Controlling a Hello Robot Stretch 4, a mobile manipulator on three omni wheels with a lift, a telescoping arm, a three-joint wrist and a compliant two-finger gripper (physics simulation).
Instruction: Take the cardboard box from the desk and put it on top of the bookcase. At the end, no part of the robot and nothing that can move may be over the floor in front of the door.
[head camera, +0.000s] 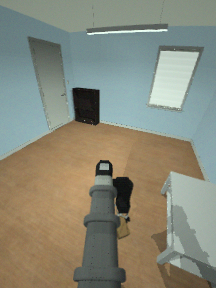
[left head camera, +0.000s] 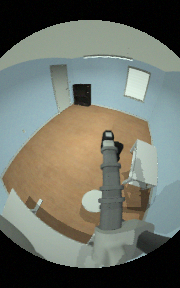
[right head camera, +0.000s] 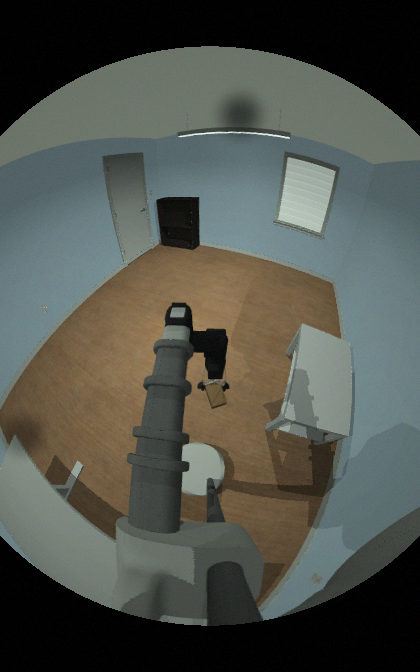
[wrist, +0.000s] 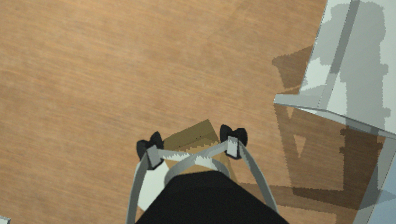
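Pixels of known places: gripper, fingertip midpoint: (wrist: 192, 139); robot's base at its link origin: (left head camera: 93, 200).
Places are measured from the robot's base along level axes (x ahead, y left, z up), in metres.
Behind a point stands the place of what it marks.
Note:
My gripper (head camera: 123, 218) (right head camera: 214, 386) (wrist: 192, 139) @[x 0.371, y -0.088, z 0.836 m] is shut on the brown cardboard box (head camera: 123, 229) @[x 0.319, y -0.107, z 0.871 m] (right head camera: 216, 396) (wrist: 192, 136) @[x 0.382, y -0.088, z 0.866 m], with one fingertip at each side. The box is tilted in view and is held above the wooden floor, apart from the furniture. The dark bookcase (head camera: 86, 106) @[x 3.943, y 0.695, z 0.468 m] (left head camera: 82, 95) (right head camera: 179, 222) stands far off against the back wall, near the corner. The closed grey door (head camera: 50, 82) @[x 3.248, y 1.449, z 1.235 m] (left head camera: 60, 87) @[x 3.286, y 1.434, z 1.033 m] (right head camera: 127, 210) is in the left wall beside it. The large pale desk (left head camera: 25, 220) @[x -0.453, y 0.804, z 0.693 m] (right head camera: 40, 500) is at the lower left. The box's underside is hidden.
A white table (head camera: 195, 215) @[x 0.581, y -0.890, z 0.423 m] (left head camera: 144, 156) @[x 0.704, y -0.932, z 0.422 m] (right head camera: 325, 380) (wrist: 362, 60) @[x 0.486, y -0.702, z 0.423 m] stands right of the gripper. My arm (head camera: 102, 240) @[x 0.170, y -0.003, z 1.256 m] (left head camera: 111, 185) @[x 0.129, y 0.007, z 1.268 m] (right head camera: 160, 415) reaches forward over my round white base (left head camera: 92, 200) @[x 0.007, y 0.026, z 0.187 m] (right head camera: 202, 470). A window (head camera: 174, 77) @[x 3.071, y -1.540, z 1.490 m] (right head camera: 307, 195) is in the back wall.

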